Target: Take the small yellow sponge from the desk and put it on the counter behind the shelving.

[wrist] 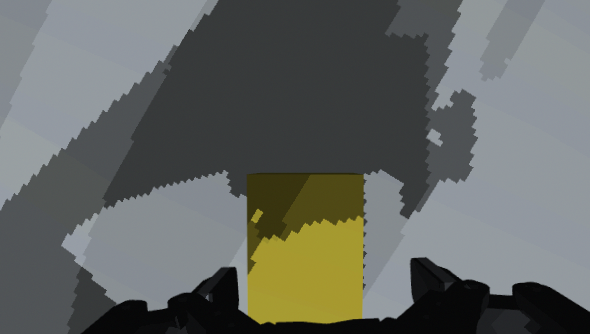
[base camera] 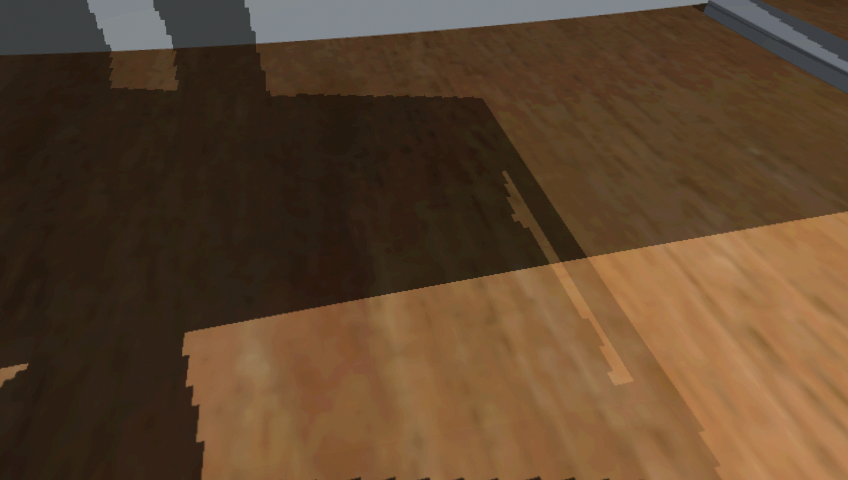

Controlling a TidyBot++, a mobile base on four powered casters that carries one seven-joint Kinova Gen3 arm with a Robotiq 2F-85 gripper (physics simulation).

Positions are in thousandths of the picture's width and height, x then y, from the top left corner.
Scene:
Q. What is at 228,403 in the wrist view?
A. A grey desk.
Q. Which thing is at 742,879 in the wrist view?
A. My gripper.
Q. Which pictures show the yellow sponge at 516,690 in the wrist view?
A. The wrist view only.

